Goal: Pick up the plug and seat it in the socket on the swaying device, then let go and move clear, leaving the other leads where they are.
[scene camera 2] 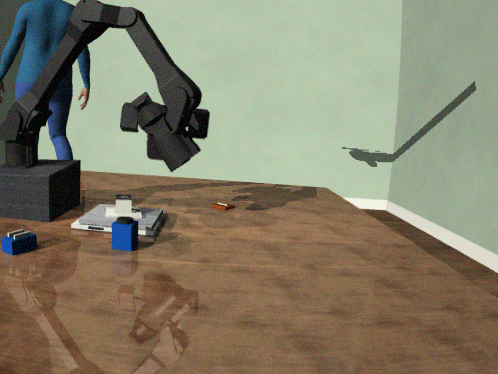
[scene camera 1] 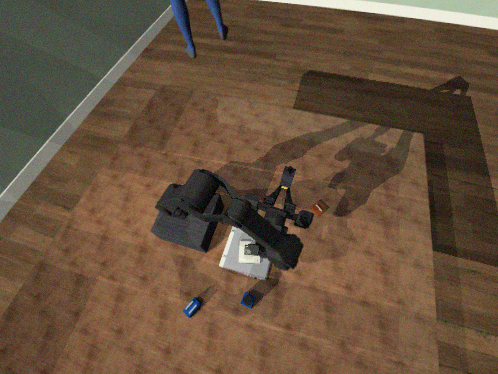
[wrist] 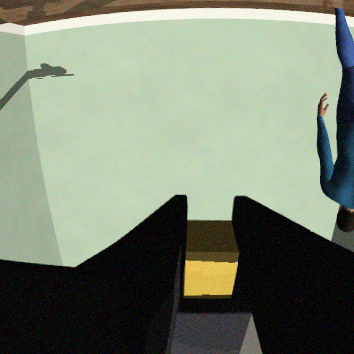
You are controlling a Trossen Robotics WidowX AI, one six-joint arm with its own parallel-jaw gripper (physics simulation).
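The plug, dark grey with a yellow band (scene camera 1: 288, 176) (wrist: 210, 277), is between the fingertips. My gripper (scene camera 1: 284, 190) (wrist: 209, 207) is shut on it and holds it well above the table, pointing away from the device. In scene camera 2 the gripper's body hides the fingers and plug. The device (scene camera 1: 229, 257) (scene camera 2: 91, 218) is a stack of grey and white plates beside the arm's base. On it stands the socket, a white block with a dark top (scene camera 1: 252, 249) (scene camera 2: 123, 205), on a white square base. The upper arm partly covers the device in scene camera 1.
A blue block with pale strips (scene camera 1: 192, 307) (scene camera 2: 19, 244) and a blue block with a round black top (scene camera 1: 248, 300) (scene camera 2: 124, 236) stand near the device. A flat orange-red piece (scene camera 1: 320, 207) (scene camera 2: 222, 206) lies on its other side. A person (scene camera 2: 44, 60) stands behind the arm.
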